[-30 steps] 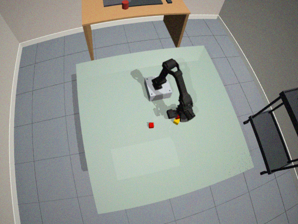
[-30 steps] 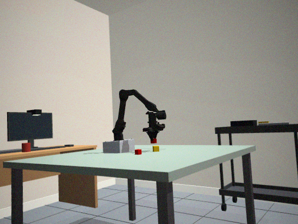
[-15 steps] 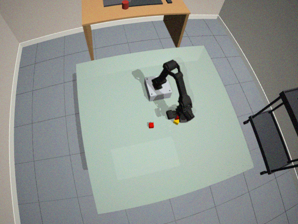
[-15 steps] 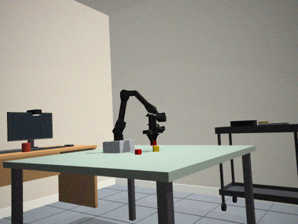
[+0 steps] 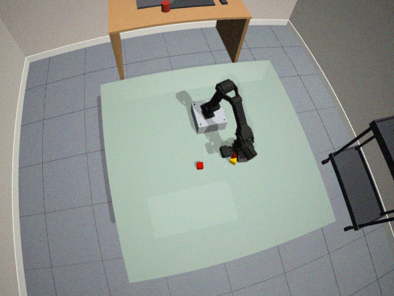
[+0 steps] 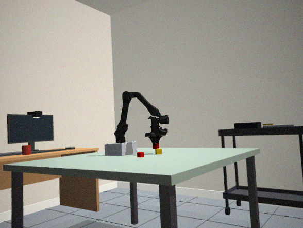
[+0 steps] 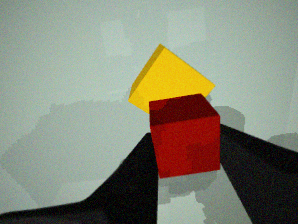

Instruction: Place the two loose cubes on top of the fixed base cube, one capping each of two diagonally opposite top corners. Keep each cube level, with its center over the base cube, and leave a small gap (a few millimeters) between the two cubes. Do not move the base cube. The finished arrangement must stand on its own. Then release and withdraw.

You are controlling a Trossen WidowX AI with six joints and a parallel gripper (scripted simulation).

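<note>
The yellow base cube is 40 mm below my gripper tip and 20 mm ahead of it.
</note>
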